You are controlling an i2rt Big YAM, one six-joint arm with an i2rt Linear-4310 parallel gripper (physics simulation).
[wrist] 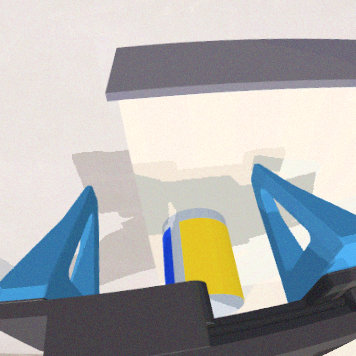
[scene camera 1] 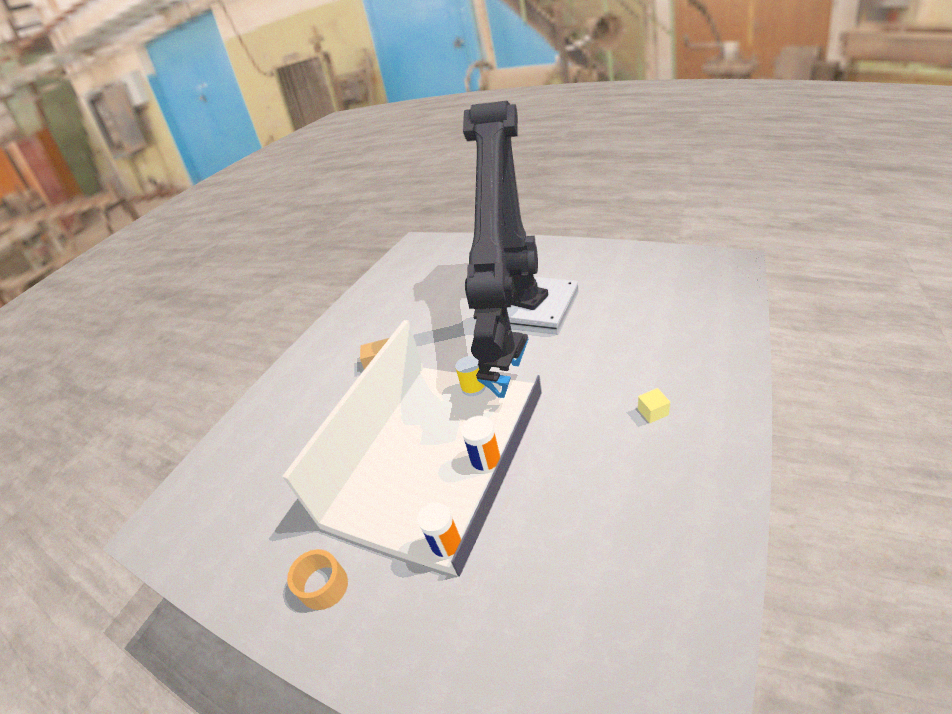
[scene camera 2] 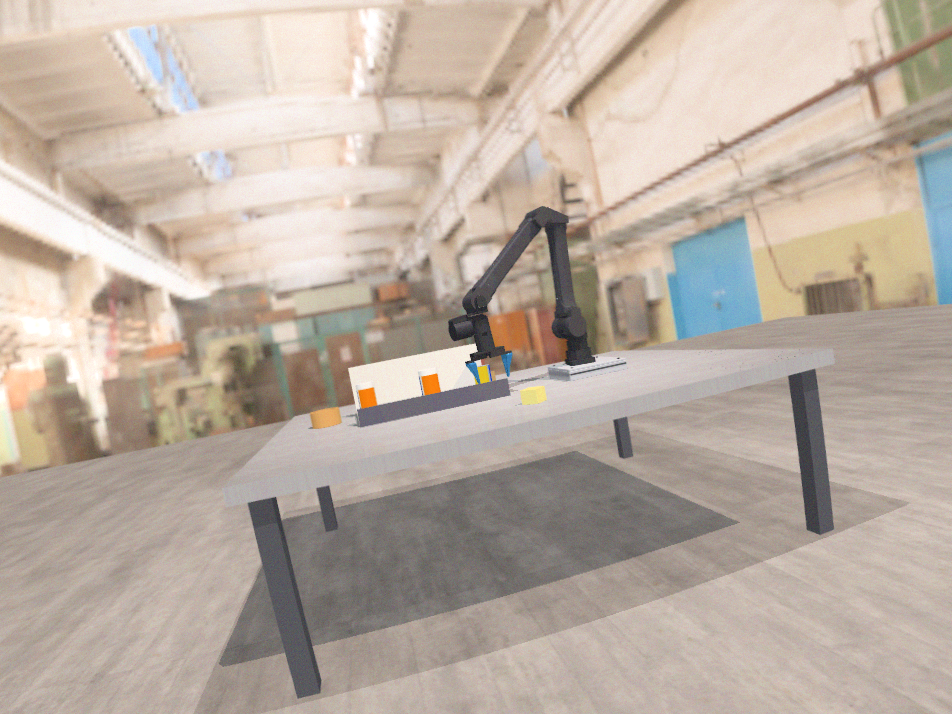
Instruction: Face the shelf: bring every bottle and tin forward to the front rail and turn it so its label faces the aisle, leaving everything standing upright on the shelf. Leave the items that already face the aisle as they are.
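Places are measured from the arm's base along level axes (x down, y ahead, z right), in metres.
Pixels of known places: gripper, fingertip midpoint: (wrist: 174, 181) (scene camera 1: 508, 381) (scene camera 2: 494, 380); arm's base, link origin: (scene camera 1: 523, 297) (scene camera 2: 580, 362).
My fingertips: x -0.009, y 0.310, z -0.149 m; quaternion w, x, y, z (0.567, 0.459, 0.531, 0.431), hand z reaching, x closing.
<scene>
Ahead of a thing's pixels: the offset from my fingertips to its top centre.
The yellow tin {dz +0.078, dx -0.048, dy +0.031 m} (scene camera 1: 469, 378) (scene camera 2: 483, 374) (wrist: 205, 255) stands upright near the shelf end closest to the arm's base, with a gap to the dark front rail {dz -0.103, dx -0.005, dy +0.187 m} (scene camera 1: 499, 478) (scene camera 2: 434, 405) (wrist: 225, 65). Its yellow side, with a blue strip beside it, shows toward the rail. Two white-capped bottles, the middle one {dz -0.068, dx -0.077, dy +0.197 m} (scene camera 1: 482, 447) (scene camera 2: 429, 383) and the far-end one {dz -0.114, dx -0.074, dy +0.384 m} (scene camera 1: 440, 531) (scene camera 2: 367, 396), stand upright close behind the rail, orange toward the aisle. My gripper (scene camera 1: 510, 378) (scene camera 2: 492, 379) (wrist: 174, 181) is open, fingers spread above and on either side of the tin, touching nothing visibly. The wrist housing hides part of the tin.
The shelf has a tall cream back panel (scene camera 1: 346, 415). An orange ring {dz +0.048, dx -0.001, dy +0.562 m} (scene camera 1: 317, 579) (scene camera 2: 325, 418) lies beyond the shelf's far end. An orange block {dz +0.386, dx -0.001, dy +0.031 m} (scene camera 1: 372, 354) sits behind the back panel. A yellow cube {dz -0.303, dx +0.011, dy -0.082 m} (scene camera 1: 653, 405) (scene camera 2: 532, 395) lies on the table in front of the rail.
</scene>
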